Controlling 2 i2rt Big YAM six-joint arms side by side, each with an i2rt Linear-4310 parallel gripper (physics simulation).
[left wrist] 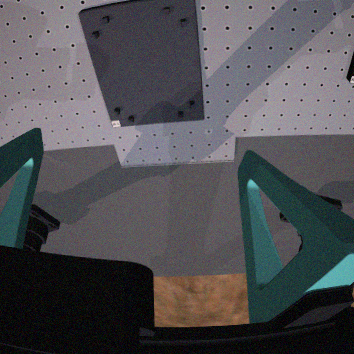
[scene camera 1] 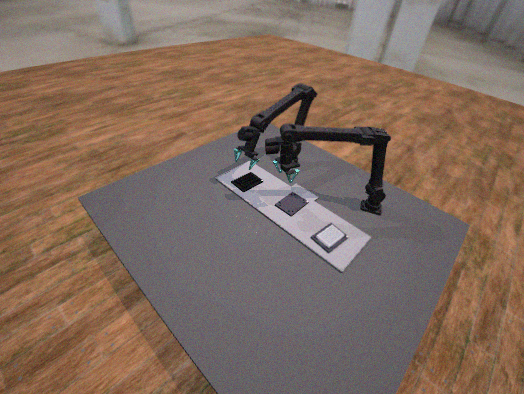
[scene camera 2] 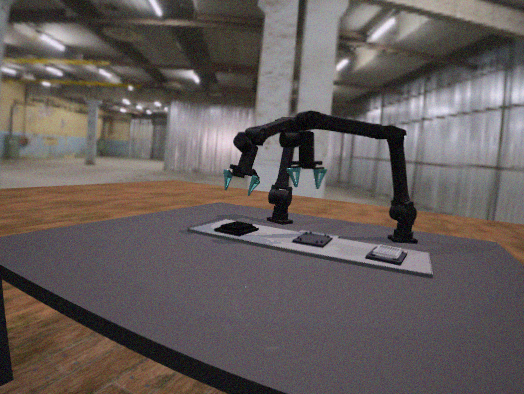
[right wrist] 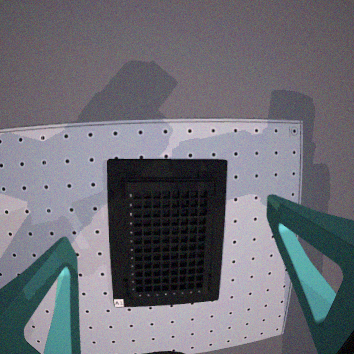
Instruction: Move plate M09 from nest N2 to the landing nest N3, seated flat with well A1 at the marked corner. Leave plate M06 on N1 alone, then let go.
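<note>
A black well plate (scene camera 1: pixel 246 181) (scene camera 2: pixel 236 228) (right wrist: pixel 167 240) lies, looking flat, on the leftmost nest; a white A1 tag (right wrist: pixel 119 303) shows at that nest's lower-left corner in the right wrist view. The middle nest (scene camera 1: pixel 291 204) (scene camera 2: pixel 312 239) (left wrist: pixel 150 65) is bare, with small corner pegs. A white plate (scene camera 1: pixel 330 235) (scene camera 2: pixel 387 251) sits on the rightmost nest. Plate and nest names are not readable. My right gripper (scene camera 1: pixel 243 165) (scene camera 2: pixel 238 192) (right wrist: pixel 168 227) is open and empty above the black plate. My left gripper (scene camera 1: pixel 285 175) (scene camera 2: pixel 307 187) (left wrist: pixel 142 148) is open and empty, raised behind the middle nest.
The nests stand in a row on a pale perforated board (scene camera 1: pixel 345 260) (scene camera 2: pixel 420 267) (right wrist: pixel 255 300), on a grey table top (scene camera 1: pixel 240 310) (scene camera 2: pixel 210 300). The two grippers hang close together behind the board. The arm bases stand behind the board.
</note>
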